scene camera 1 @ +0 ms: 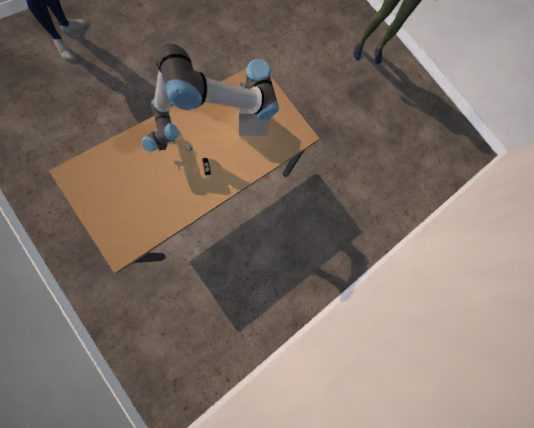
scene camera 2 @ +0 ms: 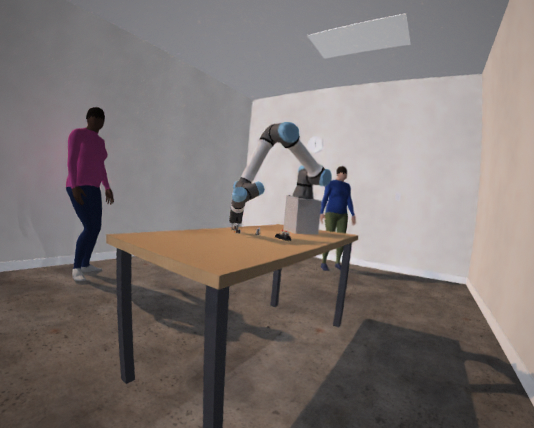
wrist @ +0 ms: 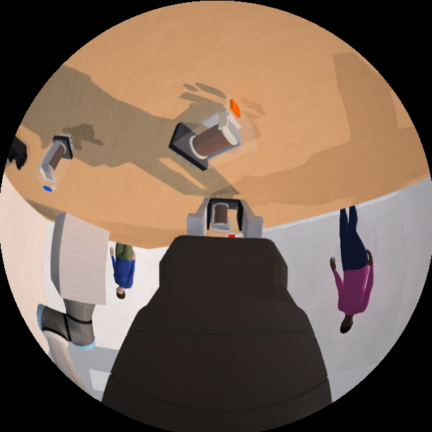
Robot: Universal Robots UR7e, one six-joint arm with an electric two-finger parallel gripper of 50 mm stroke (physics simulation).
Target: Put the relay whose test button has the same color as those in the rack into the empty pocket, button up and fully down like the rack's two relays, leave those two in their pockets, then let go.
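Seen in the pictures: gripper, fingertip midpoint: (scene camera 2: pixel 234 229); arm's base at its link origin: (scene camera 2: pixel 302 197).
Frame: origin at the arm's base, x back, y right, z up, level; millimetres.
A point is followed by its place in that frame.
Observation:
My gripper (wrist: pixel 224 208) (scene camera 2: pixel 235 229) {z -238, x -483, y 175 mm} is shut on a clear-cased relay (wrist: pixel 220 214) with a brown coil and a red test button, held above the table. A relay with an orange button (wrist: pixel 235 108) lies on its side on the table in front of the fingers in the wrist view. A relay with a blue button (wrist: pixel 47 188) lies farther left, near the rack. The black rack (scene camera 1: pixel 206 166) (scene camera 2: pixel 283 237) (wrist: pixel 18 152) is cut off at the left edge of the wrist view. Its button colors and its pockets are too small to tell clearly; specks on it look reddish in scene camera 2.
The wooden table (scene camera 1: pixel 100 200) {z -251, x -1057, y -69 mm} (scene camera 2: pixel 175 250) {z -250, x -1103, y -174 mm} carries the grey pedestal (scene camera 1: pixel 253 125) {z -124, x -54, y -93 mm} (scene camera 2: pixel 301 215) {z -124, x -104, y -66 mm} (wrist: pixel 82 260) of the arm. A small relay (scene camera 1: pixel 189 147) {z -211, x -459, y -10 mm} (scene camera 2: pixel 257 231) {z -227, x -474, y -9 mm} lies between the gripper and the rack. People stand on the floor away from the table.

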